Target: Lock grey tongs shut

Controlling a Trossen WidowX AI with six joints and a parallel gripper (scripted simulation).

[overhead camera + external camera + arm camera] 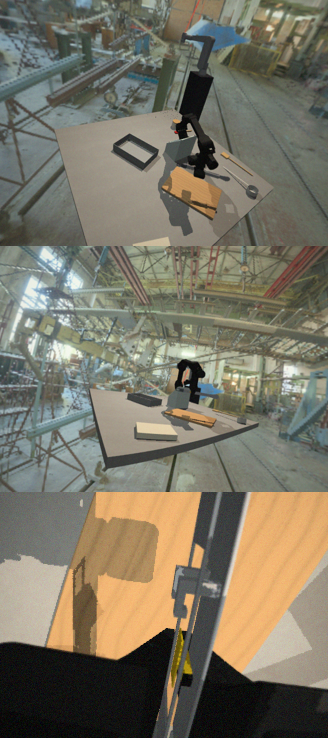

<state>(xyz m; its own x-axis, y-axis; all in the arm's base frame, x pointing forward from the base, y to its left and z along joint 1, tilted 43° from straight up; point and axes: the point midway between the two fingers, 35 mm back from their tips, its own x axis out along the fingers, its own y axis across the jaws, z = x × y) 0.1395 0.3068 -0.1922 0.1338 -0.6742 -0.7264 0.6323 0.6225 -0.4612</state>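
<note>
Now: the wooden board 150 mm below my gripper tip, 20 mm behind it and 10 mm to the left of it. Round my gripper tip: beige block (390 mm ahead, 250 mm to the left, 140 mm below); then grey roasting tin (450 mm to the right, 220 mm ahead, 130 mm below).
</note>
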